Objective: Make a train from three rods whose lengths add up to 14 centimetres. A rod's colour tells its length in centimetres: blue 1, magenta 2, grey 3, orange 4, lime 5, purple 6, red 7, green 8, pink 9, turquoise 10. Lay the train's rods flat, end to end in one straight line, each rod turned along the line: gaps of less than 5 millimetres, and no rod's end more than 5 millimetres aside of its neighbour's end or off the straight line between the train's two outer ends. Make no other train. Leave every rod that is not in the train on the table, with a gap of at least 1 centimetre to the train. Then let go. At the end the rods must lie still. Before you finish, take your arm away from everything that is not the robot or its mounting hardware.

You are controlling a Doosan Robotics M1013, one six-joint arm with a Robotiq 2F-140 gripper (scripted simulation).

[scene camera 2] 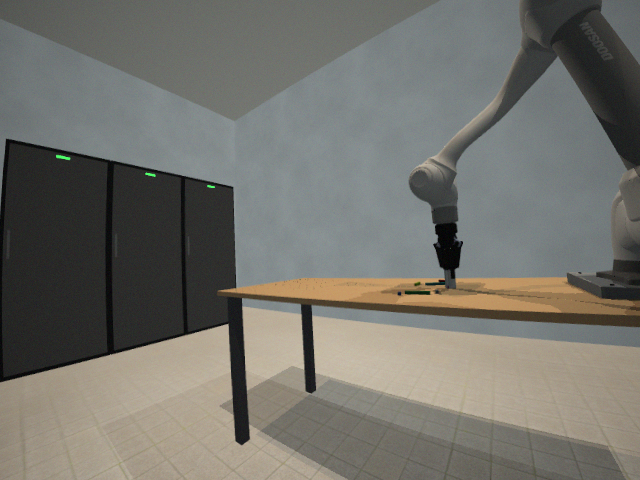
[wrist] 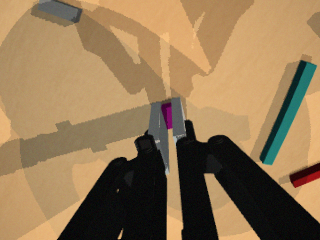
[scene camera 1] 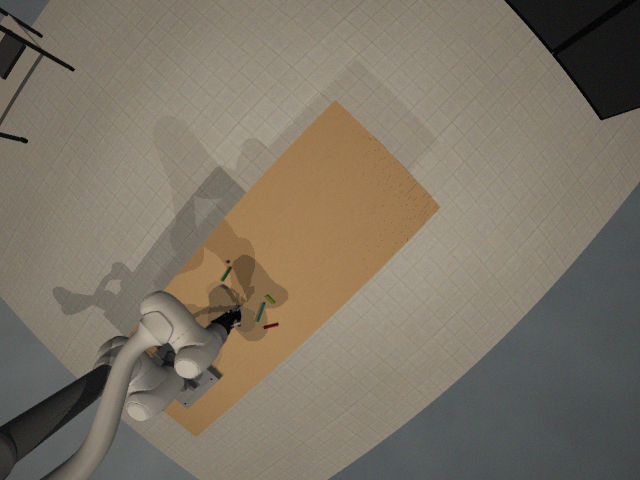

Labels:
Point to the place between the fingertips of the gripper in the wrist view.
At 169,113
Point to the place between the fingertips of the gripper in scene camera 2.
450,287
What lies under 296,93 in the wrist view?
A turquoise rod.

